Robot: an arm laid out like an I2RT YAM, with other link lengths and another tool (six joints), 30 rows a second.
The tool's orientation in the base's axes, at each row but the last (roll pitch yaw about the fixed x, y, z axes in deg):
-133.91, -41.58, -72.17
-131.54, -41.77, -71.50
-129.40, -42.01, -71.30
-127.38, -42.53, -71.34
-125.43, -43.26, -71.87
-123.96, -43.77, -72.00
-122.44, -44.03, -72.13
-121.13, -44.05, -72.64
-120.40, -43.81, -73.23
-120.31, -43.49, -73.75
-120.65, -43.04, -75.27
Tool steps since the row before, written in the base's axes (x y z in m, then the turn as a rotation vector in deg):
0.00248, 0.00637, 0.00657, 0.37, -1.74, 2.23
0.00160, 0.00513, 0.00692, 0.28, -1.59, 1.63
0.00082, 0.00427, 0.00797, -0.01, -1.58, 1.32
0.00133, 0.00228, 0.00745, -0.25, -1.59, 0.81
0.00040, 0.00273, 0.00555, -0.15, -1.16, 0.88
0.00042, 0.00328, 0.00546, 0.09, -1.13, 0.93
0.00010, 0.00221, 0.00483, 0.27, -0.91, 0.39
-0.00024, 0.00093, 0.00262, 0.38, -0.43, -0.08
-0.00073, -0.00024, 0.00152, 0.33, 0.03, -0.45
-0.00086, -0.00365, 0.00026, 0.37, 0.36, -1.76
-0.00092, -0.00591, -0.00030, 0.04, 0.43, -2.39
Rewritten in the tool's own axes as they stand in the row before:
0.00039, -0.00907, -0.00274, 2.80, -0.23, -0.47
0.00136, -0.00812, -0.00299, 2.28, 0.04, -0.28
0.00252, -0.00789, -0.00371, 1.99, 0.34, -0.39
0.00376, -0.00650, -0.00246, 1.60, 0.74, -0.37
0.00200, -0.00539, -0.00232, 1.37, 0.36, -0.36
0.00162, -0.00577, -0.00219, 1.44, 0.22, -0.17
0.00187, -0.00456, -0.00198, 0.95, 0.33, 0.18
0.00113, -0.00221, -0.00128, 0.32, 0.24, 0.42
0.00107, -0.00055, -0.00121, -0.26, 0.16, 0.47
0.00255, 0.00271, -0.00056, -1.39, 0.73, 0.95
0.00380, 0.00463, -0.00004, -1.93, 1.19, 0.88

